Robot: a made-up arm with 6 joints.
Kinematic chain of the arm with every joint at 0, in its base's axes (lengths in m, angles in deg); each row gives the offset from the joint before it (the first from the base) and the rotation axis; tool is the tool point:
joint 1: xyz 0 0 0.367 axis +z
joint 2: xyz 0.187 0 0 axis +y
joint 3: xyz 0 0 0.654 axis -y
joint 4: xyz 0 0 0.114 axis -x
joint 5: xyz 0.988 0 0 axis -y
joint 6: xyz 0.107 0 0 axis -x
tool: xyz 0 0 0
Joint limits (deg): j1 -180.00..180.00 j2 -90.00..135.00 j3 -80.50..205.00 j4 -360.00..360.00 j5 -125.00..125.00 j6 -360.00..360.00
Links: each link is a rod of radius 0.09 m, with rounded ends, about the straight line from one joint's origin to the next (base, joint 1, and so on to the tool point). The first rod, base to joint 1, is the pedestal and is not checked.
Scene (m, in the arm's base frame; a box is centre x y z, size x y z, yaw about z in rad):
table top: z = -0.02
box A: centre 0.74 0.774 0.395 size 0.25 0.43 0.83 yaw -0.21
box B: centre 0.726 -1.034 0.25 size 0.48 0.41 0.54 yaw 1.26
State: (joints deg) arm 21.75 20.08 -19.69 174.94 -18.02 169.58
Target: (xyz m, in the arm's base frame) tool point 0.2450 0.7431 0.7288
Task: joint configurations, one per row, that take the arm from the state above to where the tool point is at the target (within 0.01 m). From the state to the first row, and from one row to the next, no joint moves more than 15 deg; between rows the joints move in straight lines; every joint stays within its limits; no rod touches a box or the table.
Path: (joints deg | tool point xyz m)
1: 17.67 7.84 -19.09 173.66 -10.75 173.79 | 1.2502 0.3960 0.6391
2: 13.58 -4.41 -18.50 172.37 -3.48 178.01 | 1.1938 0.2875 0.8694
3: 9.50 -16.65 -17.90 171.09 3.79 182.22 | 1.0812 0.1820 1.0767
4: 5.42 -28.89 -17.30 169.80 11.06 186.43 | 0.9184 0.0908 1.2511
5: 1.33 -41.13 -16.70 168.52 18.32 190.64 | 0.7150 0.0233 1.3840
6: 15.44 -42.95 -25.54 170.21 10.98 186.43 | 0.7280 0.2047 1.2624
7: 29.55 -44.77 -34.38 171.91 3.64 182.22 | 0.6815 0.3874 1.1343
8: 43.66 -46.59 -43.22 173.60 -3.70 178.01 | 0.5776 0.5501 1.0014
9: 57.77 -48.40 -52.06 175.30 -11.05 173.79 | 0.4266 0.6736 0.8656
10: 71.88 -50.22 -60.89 177.00 -18.39 169.58 | 0.2450 0.7431 0.7289

